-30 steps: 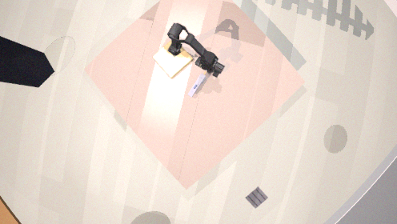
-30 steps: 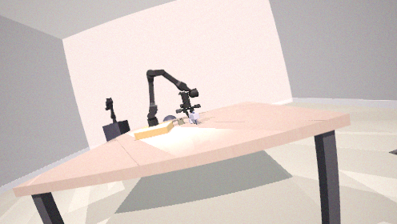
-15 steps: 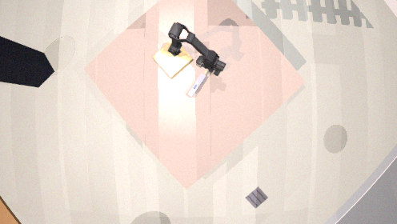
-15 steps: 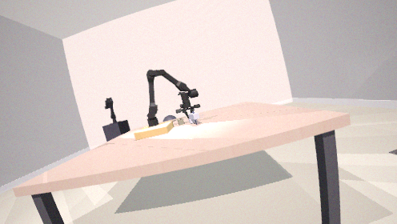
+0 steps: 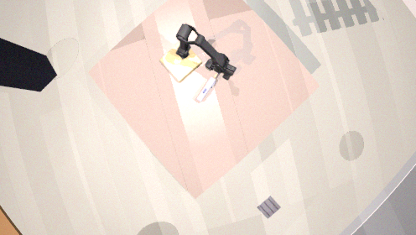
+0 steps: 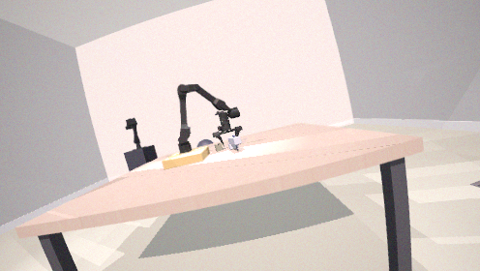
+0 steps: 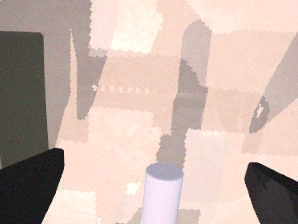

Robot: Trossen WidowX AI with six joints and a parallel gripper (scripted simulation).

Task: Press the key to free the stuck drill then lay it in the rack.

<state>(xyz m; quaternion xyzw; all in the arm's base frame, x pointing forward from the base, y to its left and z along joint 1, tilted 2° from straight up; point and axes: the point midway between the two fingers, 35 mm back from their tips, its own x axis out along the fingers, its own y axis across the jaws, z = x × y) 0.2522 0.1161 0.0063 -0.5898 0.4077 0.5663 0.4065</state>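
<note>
Now: gripper tip 50 mm to the left of the drill, 30 mm below it and 20 mm short of it. From my gripper tip the other things lie so: dark block (80 mm behind, 10 mm to the right); dark blue key (160 mm to the right, 60 mm ahead, 40 mm above).
</note>
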